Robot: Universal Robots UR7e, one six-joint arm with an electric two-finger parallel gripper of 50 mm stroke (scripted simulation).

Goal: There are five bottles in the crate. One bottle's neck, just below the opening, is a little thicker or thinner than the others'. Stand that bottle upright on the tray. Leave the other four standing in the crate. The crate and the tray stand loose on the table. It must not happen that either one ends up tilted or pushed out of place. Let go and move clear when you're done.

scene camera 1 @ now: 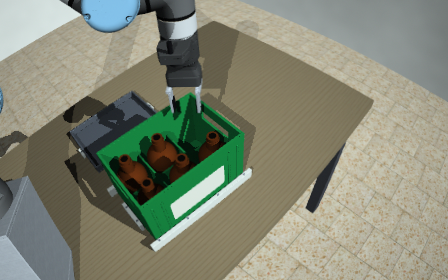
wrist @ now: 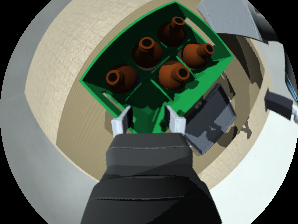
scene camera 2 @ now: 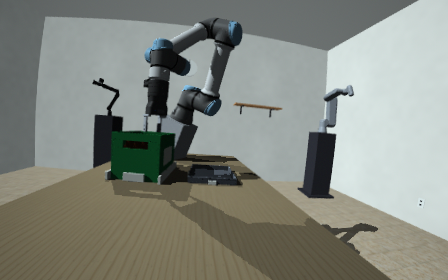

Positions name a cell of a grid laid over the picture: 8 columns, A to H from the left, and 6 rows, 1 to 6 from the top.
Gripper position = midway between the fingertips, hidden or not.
Labels:
gripper: scene camera 1 D3; wrist D4; scene camera 2 C3

